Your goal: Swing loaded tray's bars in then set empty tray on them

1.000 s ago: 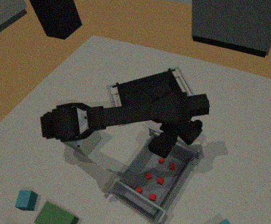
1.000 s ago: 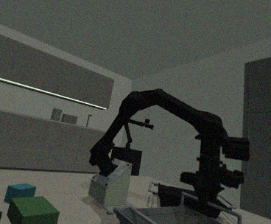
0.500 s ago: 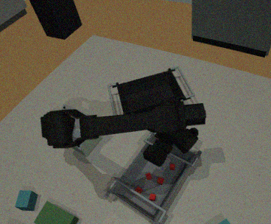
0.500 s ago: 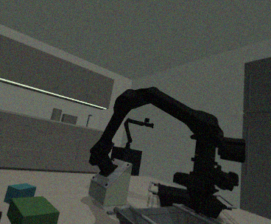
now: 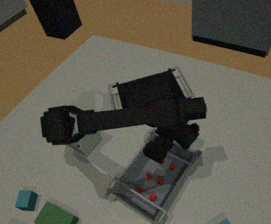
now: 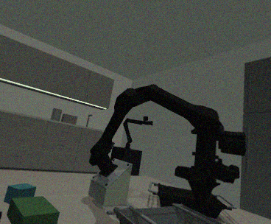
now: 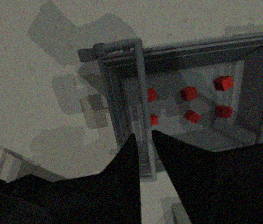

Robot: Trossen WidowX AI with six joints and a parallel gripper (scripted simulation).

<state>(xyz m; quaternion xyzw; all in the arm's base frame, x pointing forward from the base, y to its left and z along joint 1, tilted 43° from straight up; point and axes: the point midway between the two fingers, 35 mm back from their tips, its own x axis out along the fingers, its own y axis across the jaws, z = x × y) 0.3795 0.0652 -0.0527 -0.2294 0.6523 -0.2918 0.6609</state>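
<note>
The dark tray lies 220 mm to the left of my gripper tip, 200 mm behind it and 40 mm below it. From my gripper tip the other things lie so: green block: 380 mm to the right, 230 mm behind, 70 mm below.
</note>
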